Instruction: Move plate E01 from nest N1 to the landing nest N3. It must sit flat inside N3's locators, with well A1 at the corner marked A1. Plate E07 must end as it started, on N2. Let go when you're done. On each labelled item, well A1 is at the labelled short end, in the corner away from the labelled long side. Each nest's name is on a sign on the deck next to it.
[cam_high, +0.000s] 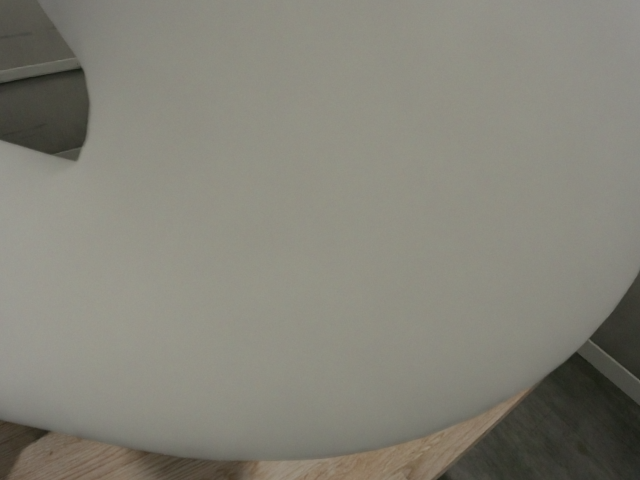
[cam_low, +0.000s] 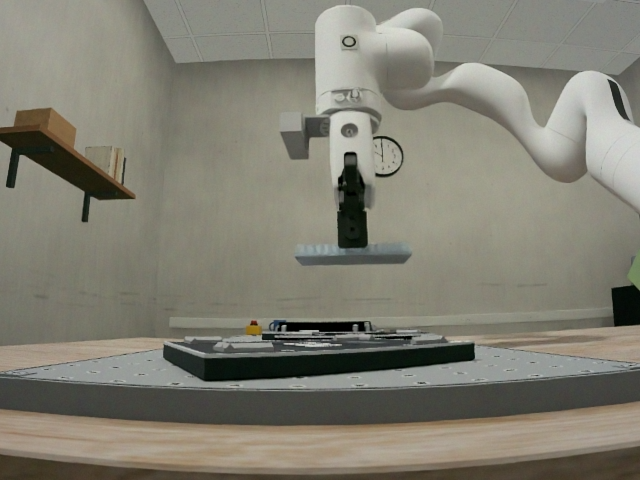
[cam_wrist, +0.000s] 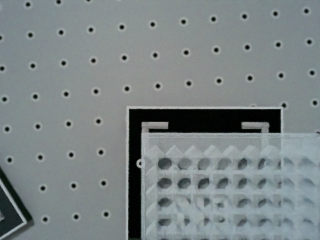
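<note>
Now: the nest N3 110 mm below my hand. Also, from my hand: nest N1: 230 mm to the left, 110 mm below, 50 mm ahead; then plate E01: 10 mm below; then black well plate: 170 mm to the right, 90 mm below, 30 mm ahead.
</note>
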